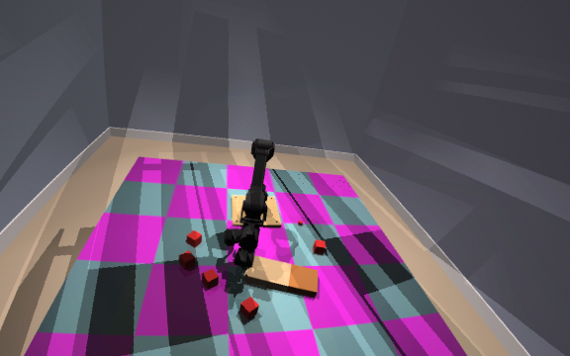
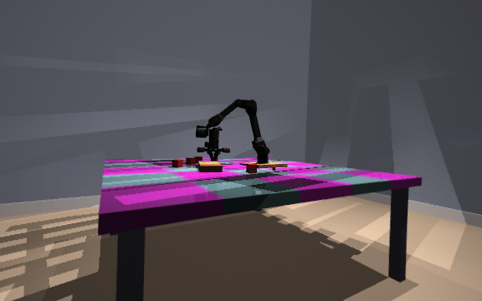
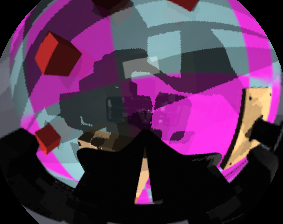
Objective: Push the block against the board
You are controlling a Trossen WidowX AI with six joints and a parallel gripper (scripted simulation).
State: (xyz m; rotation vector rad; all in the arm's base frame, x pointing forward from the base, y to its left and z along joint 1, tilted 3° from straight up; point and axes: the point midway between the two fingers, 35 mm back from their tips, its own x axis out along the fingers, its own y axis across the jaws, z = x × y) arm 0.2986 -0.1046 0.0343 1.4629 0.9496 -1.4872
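Right now the tan board is 7 cm ahead of my gripper tip, 7 cm to the left of it and 1 cm above it. The rest, counted from my gripper tip: square block (13 cm ahead, 18 cm to the left, 1 cm above).
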